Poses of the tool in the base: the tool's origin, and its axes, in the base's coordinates. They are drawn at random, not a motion.
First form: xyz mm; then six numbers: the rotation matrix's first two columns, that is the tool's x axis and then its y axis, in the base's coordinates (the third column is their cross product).
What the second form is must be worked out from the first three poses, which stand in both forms.
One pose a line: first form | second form
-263, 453, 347, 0.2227, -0.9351, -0.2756, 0.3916, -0.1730, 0.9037 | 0.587, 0.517, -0.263, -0.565, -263, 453, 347
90, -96, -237, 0.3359, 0.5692, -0.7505, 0.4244, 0.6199, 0.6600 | 0.693, 0.433, 0.574, 0.052, 90, -96, -237
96, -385, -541, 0.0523, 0.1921, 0.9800, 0.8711, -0.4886, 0.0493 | 0.304, -0.658, -0.404, -0.558, 96, -385, -541
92, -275, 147, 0.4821, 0.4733, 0.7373, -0.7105, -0.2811, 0.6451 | 0.592, 0.625, -0.095, 0.500, 92, -275, 147
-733, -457, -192, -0.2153, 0.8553, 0.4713, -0.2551, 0.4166, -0.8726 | 0.577, -0.245, -0.613, 0.481, -733, -457, -192
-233, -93, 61, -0.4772, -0.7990, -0.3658, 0.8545, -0.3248, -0.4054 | 0.509, 0.049, 0.280, -0.812, -233, -93, 61
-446, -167, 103, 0.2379, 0.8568, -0.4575, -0.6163, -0.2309, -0.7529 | 0.608, -0.499, -0.121, 0.605, -446, -167, 103
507, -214, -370, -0.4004, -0.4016, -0.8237, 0.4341, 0.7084, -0.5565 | 0.547, 0.011, 0.745, -0.382, 507, -214, -370
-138, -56, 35, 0.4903, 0.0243, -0.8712, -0.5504, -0.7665, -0.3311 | 0.301, -0.809, 0.163, 0.478, -138, -56, 35
